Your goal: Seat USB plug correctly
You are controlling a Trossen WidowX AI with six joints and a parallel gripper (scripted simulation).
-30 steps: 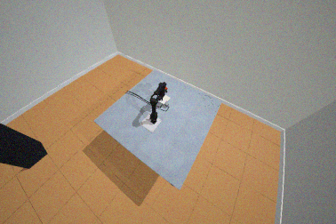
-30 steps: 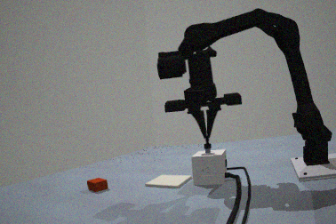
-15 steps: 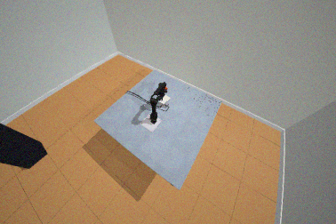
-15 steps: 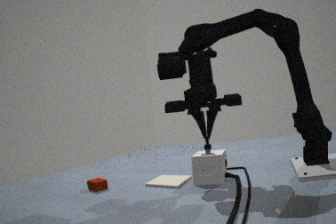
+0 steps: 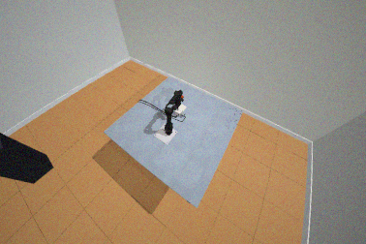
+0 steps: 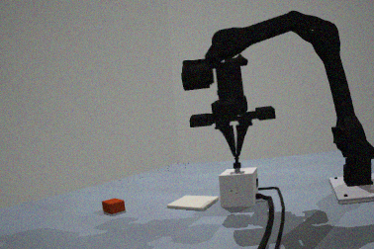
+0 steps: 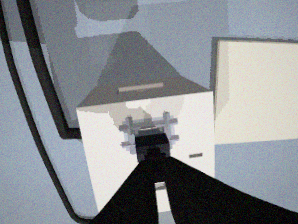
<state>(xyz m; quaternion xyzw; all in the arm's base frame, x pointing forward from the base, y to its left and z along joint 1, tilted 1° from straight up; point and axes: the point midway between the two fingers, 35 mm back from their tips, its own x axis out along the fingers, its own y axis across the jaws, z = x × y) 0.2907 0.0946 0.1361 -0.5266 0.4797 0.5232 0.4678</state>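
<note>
Right now my gripper tip is 2 cm above the dark USB plug. Also, from my gripper tip: flat cream pad (11 cm ahead, 1 cm to the left, 11 cm below); red block (26 cm ahead, 13 cm to the left, 10 cm below).
</note>
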